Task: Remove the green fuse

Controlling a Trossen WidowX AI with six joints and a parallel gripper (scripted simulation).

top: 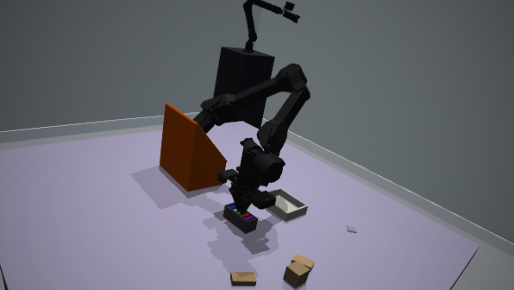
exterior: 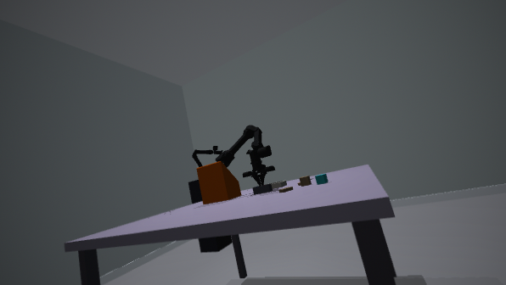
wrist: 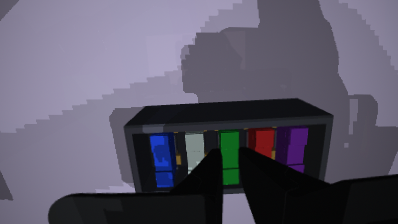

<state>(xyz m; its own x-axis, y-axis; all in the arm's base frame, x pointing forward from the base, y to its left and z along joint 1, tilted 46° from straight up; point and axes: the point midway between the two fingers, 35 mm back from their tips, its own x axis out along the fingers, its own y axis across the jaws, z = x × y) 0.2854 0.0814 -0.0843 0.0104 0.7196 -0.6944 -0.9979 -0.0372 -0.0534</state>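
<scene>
The white fuse is 2 cm behind my gripper tip and 1 cm below it. The rest, counted from my gripper tip: red fuse: 2 cm ahead, 1 cm below; then green fuse: 1 cm below; then purple fuse: 3 cm ahead, 1 cm below.
</scene>
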